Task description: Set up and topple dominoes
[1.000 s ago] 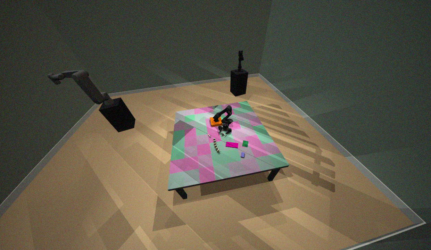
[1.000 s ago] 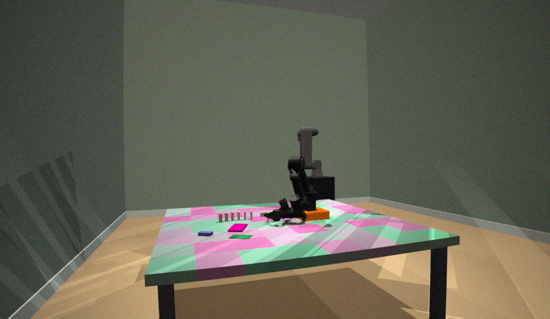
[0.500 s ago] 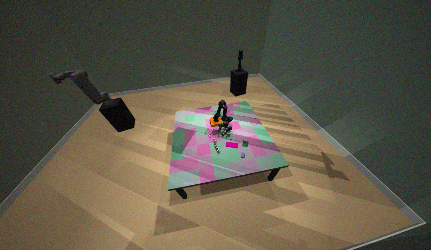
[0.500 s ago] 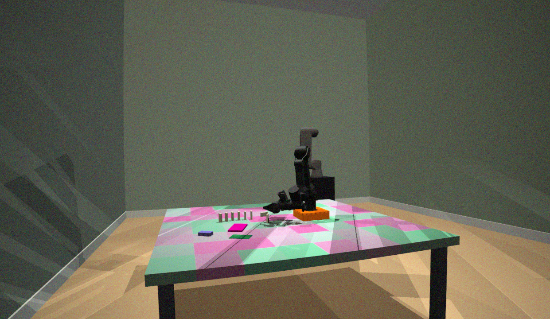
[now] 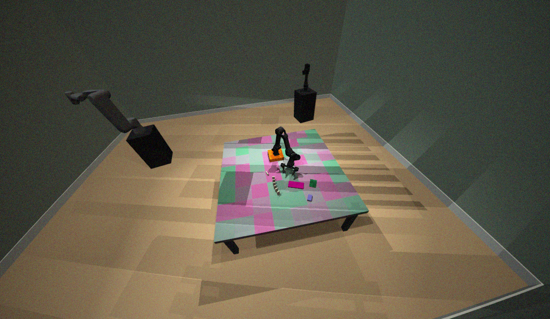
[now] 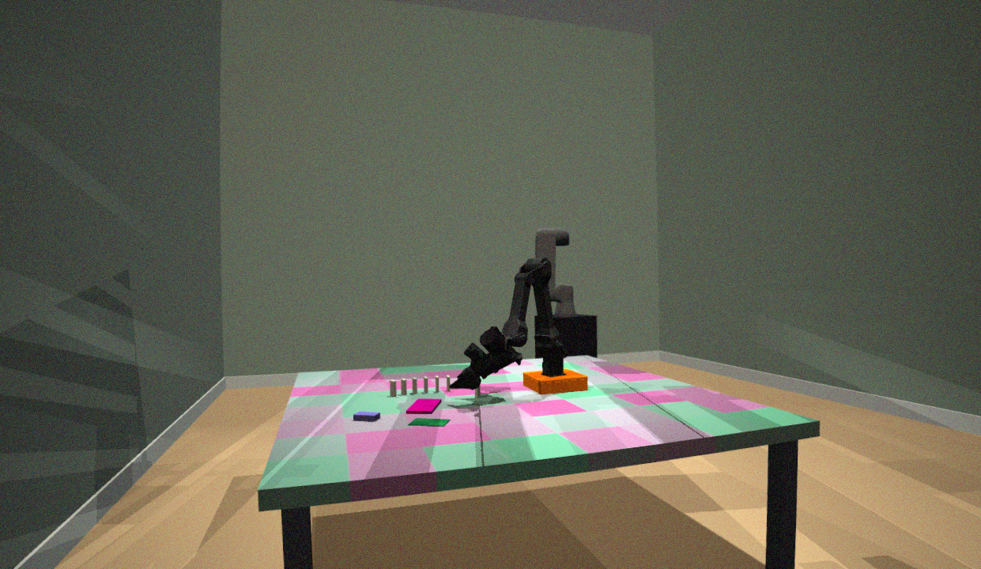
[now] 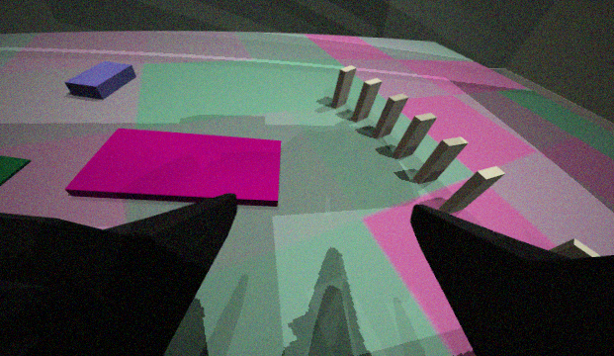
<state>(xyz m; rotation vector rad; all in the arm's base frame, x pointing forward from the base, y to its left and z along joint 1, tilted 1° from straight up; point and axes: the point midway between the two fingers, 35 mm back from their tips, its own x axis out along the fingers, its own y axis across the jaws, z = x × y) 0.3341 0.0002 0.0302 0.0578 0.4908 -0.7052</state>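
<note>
Right now my gripper tip is 110 mm short of the magenta slab, 50 mm above it and 40 mm to the right of it. Also, from my gripper tip: purple block: 300 mm ahead, 90 mm to the left, 50 mm below; then green flat piece: 210 mm to the left, 160 mm ahead, 50 mm below.
</note>
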